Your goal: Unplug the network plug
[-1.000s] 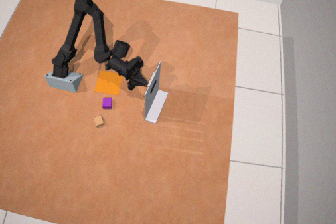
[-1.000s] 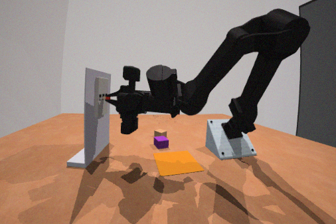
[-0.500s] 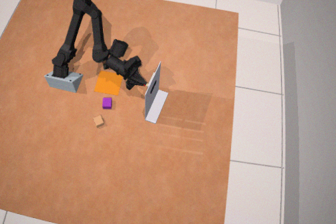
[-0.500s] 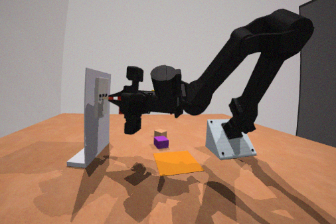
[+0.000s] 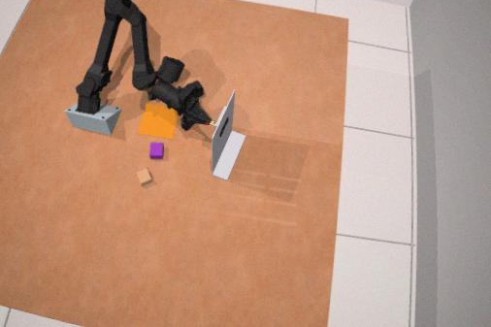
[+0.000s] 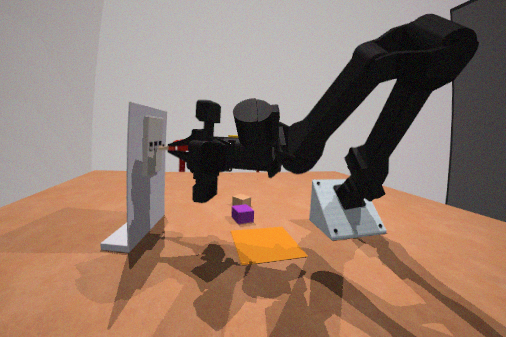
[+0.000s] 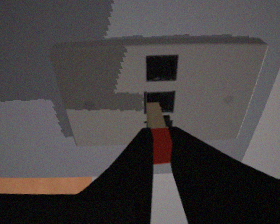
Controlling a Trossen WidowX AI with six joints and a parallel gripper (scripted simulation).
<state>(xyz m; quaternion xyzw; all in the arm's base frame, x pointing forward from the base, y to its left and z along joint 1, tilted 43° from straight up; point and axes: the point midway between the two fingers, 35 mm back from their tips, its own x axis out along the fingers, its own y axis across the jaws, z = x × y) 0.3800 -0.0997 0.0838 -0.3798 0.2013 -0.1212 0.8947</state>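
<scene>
The orange marked square is 190 mm behind my gripper tip, 70 mm to the left of it and 180 mm below it. Also, from my gripper tip: network plug (right at my gripper tip); upright grey panel (50 mm ahead, 10 mm to the right, 60 mm below).
</scene>
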